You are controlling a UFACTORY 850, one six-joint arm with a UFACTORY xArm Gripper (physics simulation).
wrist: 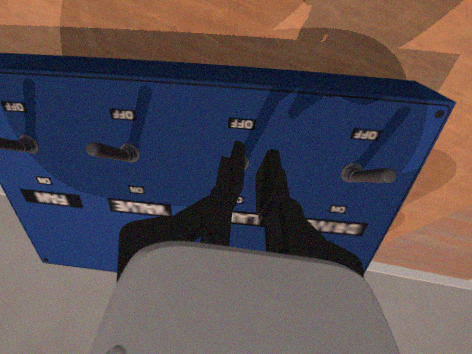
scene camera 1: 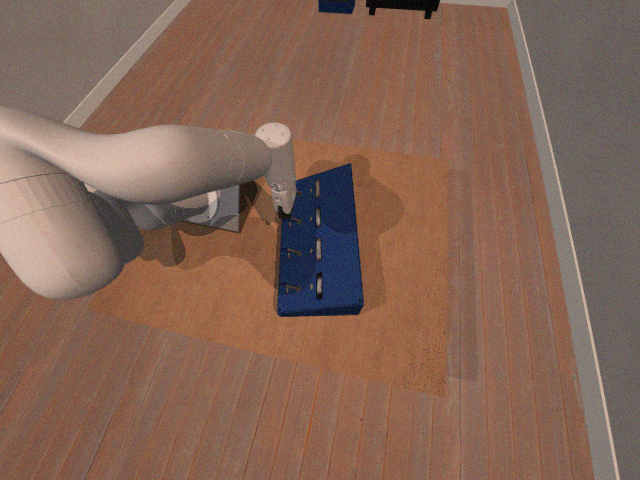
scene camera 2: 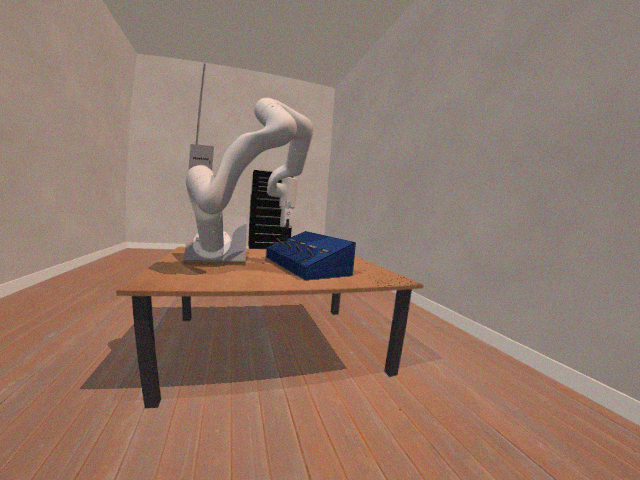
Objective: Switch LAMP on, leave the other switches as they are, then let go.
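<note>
A blue sloped switch box point(scene camera 1: 338, 258) point(scene camera 2: 338, 260) point(wrist: 85, 240) carries switch levers with ON and OFF labels. The LAMP switch point(scene camera 1: 295, 220) point(wrist: 245, 162) is second from the right in the wrist view; a small grey part of it shows beside the left finger, the rest is hidden, so its position cannot be told. Its label is partly covered. My gripper point(scene camera 1: 283, 212) point(scene camera 2: 287, 225) point(wrist: 250, 159) is over the LAMP switch, above the panel. Its black fingers are almost together, with a narrow gap and nothing seen held between them.
The DRIVE lever point(wrist: 372, 175) is to the right of my fingers in the wrist view; the VALVE lever point(wrist: 112, 151) and FAN lever point(wrist: 27, 145) are to the left. The box stands on a wooden table point(scene camera 1: 403, 310) point(scene camera 2: 232, 284). A black rack point(scene camera 2: 253, 206) is behind.
</note>
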